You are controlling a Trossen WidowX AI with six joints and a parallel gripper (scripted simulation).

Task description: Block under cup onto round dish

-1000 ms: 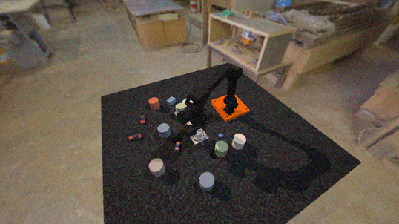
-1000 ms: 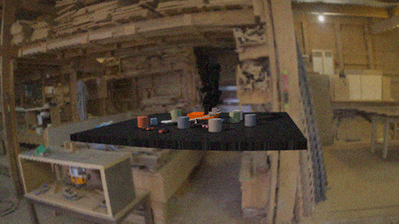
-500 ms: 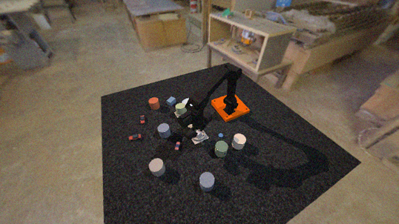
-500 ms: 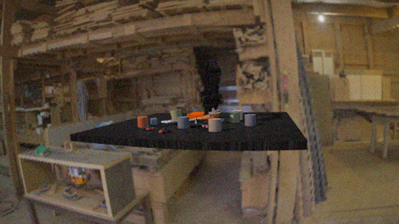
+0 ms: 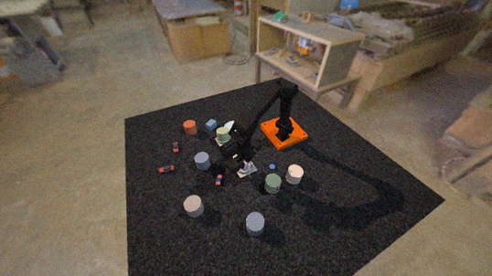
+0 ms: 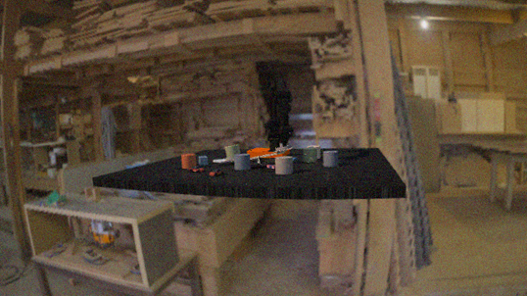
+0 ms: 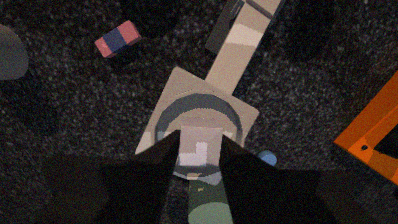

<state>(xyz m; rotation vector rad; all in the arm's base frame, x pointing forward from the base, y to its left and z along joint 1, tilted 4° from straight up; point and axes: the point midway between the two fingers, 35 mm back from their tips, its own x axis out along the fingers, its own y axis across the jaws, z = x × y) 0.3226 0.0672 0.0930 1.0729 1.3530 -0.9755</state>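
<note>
Right now the pale round dish is 14 cm behind my gripper tip, 34 cm to the right of it and 8 cm below it. From my gripper tip the other things lie so: grey block: right at my gripper tip; red-blue block: 12 cm ahead, 5 cm to the right, 8 cm below; balance: 1 cm behind, 12 cm to the right, 4 cm below.
</note>
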